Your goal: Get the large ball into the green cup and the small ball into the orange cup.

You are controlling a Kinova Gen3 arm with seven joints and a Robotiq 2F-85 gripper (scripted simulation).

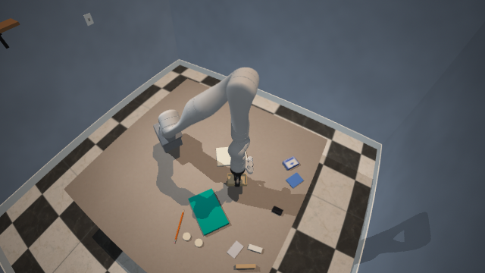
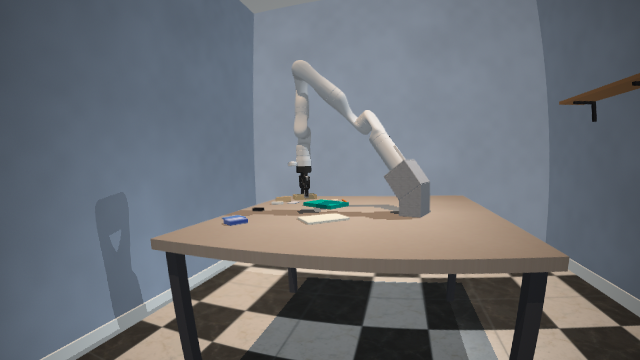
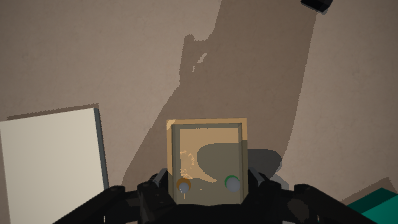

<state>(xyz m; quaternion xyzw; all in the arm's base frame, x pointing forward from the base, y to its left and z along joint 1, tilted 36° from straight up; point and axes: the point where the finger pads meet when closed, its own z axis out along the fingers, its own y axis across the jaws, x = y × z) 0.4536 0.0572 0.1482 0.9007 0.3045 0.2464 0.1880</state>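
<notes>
The covered wooden puzzle lies 2 cm below my hand. Round my hand: teal book: 4 cm behind, 22 cm to the right, 8 cm below; then cream pad: 14 cm behind, 16 cm to the left, 9 cm below; then black block: 28 cm ahead, 1 cm to the right, 8 cm below.
</notes>
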